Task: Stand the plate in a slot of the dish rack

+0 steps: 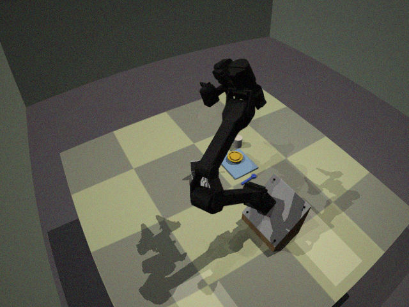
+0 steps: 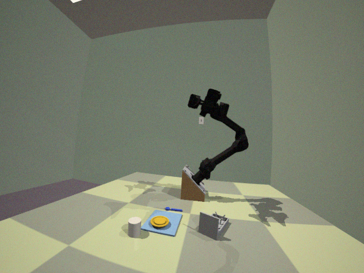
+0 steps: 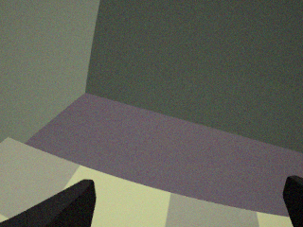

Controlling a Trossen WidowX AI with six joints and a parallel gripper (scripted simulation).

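Right now my gripper tip is 48 cm above the yellow plate, 17 cm to the left of it and 4 cm short of it. Also, from my gripper tip: blue mat (50 cm below, 16 cm to the right, 1 cm ahead); then grey dish rack (48 cm below, 4 cm to the left); then small blue spoon (50 cm below, 15 cm to the right, 10 cm behind).
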